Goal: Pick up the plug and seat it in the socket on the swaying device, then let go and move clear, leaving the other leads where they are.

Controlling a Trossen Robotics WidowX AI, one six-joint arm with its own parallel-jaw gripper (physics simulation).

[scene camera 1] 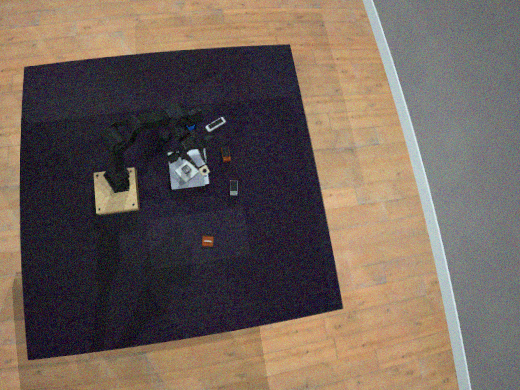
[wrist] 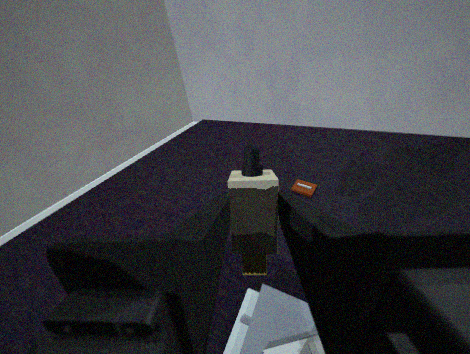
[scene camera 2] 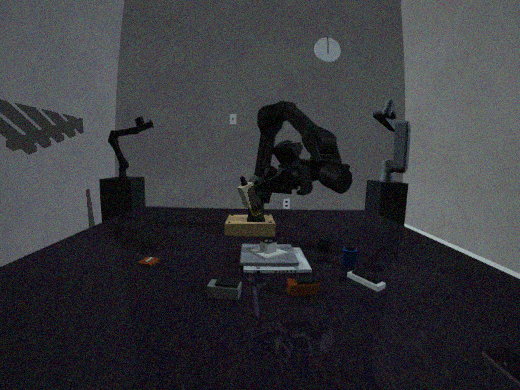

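So you can picture it, the gripper (scene camera 2: 251, 188) is carrying a cream plug, and nothing else touches it. You can also find the gripper (scene camera 1: 202, 167) from the scene, and the gripper (wrist: 253, 198) from the wrist. There's a device (scene camera 2: 267, 257) too, and the wrist view has the device (wrist: 271, 314) as well.
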